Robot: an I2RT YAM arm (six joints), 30 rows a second.
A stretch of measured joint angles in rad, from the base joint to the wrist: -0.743 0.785 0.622 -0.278 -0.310 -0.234; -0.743 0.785 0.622 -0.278 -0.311 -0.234; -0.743 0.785 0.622 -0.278 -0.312 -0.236; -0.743 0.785 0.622 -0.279 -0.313 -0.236; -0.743 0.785 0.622 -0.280 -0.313 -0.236; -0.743 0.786 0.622 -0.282 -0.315 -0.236; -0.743 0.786 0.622 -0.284 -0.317 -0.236; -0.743 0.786 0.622 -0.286 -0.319 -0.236; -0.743 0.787 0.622 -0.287 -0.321 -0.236; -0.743 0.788 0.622 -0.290 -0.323 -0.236; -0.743 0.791 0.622 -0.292 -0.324 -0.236; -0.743 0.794 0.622 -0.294 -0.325 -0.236; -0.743 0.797 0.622 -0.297 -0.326 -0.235; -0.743 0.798 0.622 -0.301 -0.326 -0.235; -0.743 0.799 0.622 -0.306 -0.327 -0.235; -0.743 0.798 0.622 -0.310 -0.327 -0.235; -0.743 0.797 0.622 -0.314 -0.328 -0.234; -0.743 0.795 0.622 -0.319 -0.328 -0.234; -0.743 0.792 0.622 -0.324 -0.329 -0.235; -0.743 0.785 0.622 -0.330 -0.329 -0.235; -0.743 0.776 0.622 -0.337 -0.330 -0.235
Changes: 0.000 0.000 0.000 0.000 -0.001 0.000; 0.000 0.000 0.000 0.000 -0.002 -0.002; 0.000 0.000 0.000 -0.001 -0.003 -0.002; 0.000 0.000 0.000 -0.002 -0.003 -0.002; 0.000 0.001 0.000 -0.004 -0.005 -0.002; 0.000 0.001 0.000 -0.006 -0.007 -0.002; 0.000 0.001 0.000 -0.008 -0.009 -0.002; 0.000 0.002 0.000 -0.009 -0.011 -0.002; 0.000 0.003 0.000 -0.012 -0.013 -0.002; 0.000 0.006 0.000 -0.014 -0.014 -0.002; 0.000 0.009 0.000 -0.016 -0.015 -0.002; 0.000 0.012 0.000 -0.019 -0.016 -0.001; 0.000 0.013 0.000 -0.023 -0.016 -0.001; 0.000 0.014 0.000 -0.028 -0.017 -0.001; 0.000 0.013 0.000 -0.032 -0.017 -0.001; 0.000 0.012 0.000 -0.036 -0.018 0.000; 0.000 0.010 0.000 -0.041 -0.018 0.000; 0.000 0.007 0.000 -0.046 -0.019 -0.001; 0.000 0.000 0.000 -0.052 -0.019 -0.001; 0.000 -0.009 0.000 -0.059 -0.020 -0.001
